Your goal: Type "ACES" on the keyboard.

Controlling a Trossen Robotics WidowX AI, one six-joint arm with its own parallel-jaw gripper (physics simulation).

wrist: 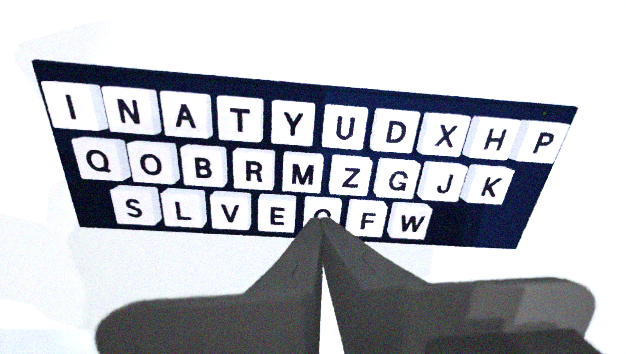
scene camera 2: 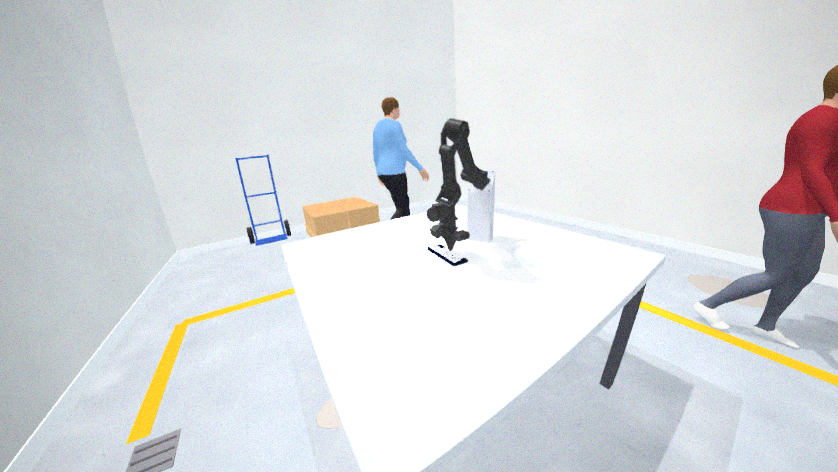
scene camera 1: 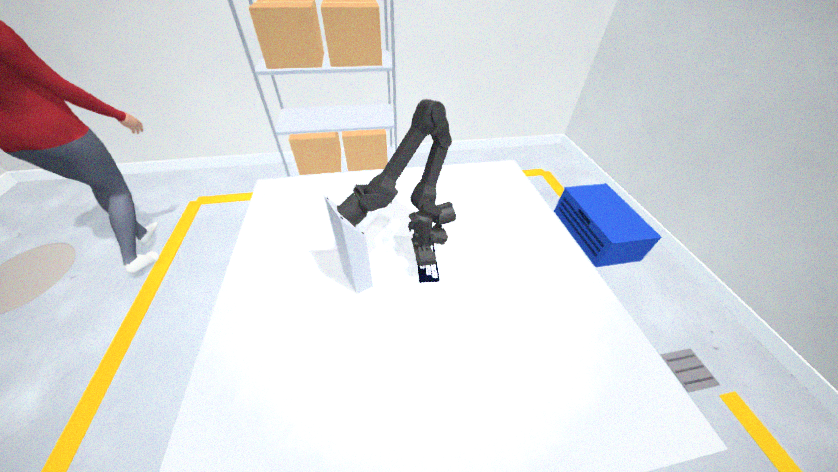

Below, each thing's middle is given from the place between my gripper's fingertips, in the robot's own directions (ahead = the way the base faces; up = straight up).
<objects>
I see my gripper 70 mm to the right of the key point(wrist: 185, 114) and 20 mm short of it.
</objects>
